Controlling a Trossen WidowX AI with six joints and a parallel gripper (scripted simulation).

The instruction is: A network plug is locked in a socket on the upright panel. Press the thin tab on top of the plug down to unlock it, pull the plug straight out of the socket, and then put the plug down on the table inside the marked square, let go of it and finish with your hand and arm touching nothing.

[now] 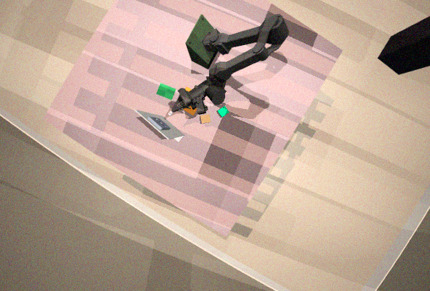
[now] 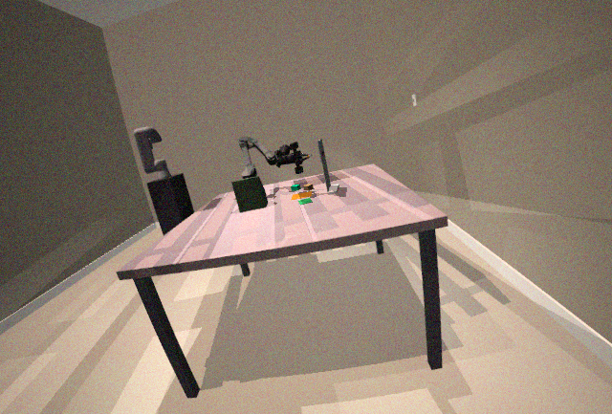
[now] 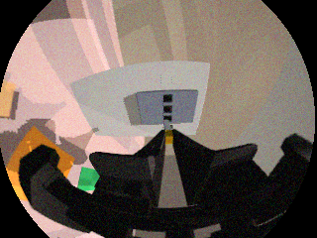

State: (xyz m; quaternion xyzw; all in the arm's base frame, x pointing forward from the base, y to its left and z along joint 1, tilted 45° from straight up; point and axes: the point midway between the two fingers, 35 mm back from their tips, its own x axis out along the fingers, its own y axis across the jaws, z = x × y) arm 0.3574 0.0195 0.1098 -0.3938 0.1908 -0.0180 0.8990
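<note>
Right now my gripper tip is 9 cm past the orange marked square, 1 cm to the left of it and 22 cm above it. Round my gripper tip: network plug: right at my gripper tip; then upright grey panel: 9 cm ahead, 1 cm to the right, 8 cm below; then tan cube: 6 cm behind, 12 cm to the left, 21 cm below.
</note>
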